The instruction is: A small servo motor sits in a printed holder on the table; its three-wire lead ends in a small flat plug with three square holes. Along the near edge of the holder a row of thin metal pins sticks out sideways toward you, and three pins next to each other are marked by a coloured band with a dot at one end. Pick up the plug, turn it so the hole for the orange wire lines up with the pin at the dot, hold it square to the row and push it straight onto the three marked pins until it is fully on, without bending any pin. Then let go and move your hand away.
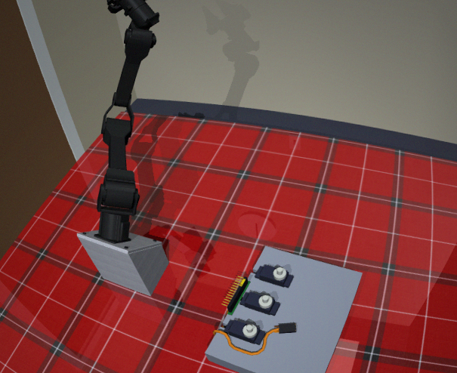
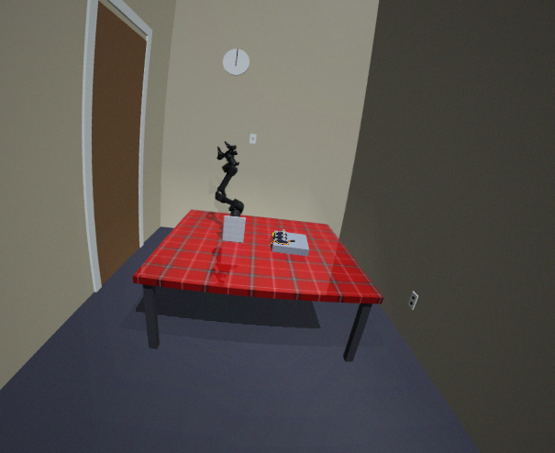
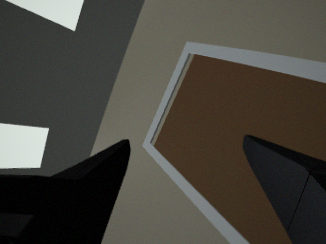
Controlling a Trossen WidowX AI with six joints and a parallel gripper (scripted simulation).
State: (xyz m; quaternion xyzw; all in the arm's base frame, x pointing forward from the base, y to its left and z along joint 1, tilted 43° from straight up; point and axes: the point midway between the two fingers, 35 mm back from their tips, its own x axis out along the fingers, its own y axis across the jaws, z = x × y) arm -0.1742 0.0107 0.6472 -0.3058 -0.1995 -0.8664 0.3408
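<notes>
Right now my gripper tip is 660 mm short of the grey holder plate, 440 mm to the left of it and 610 mm above it. Round my gripper tip: yellow band: 510 mm ahead, 410 mm to the right, 560 mm below.
</notes>
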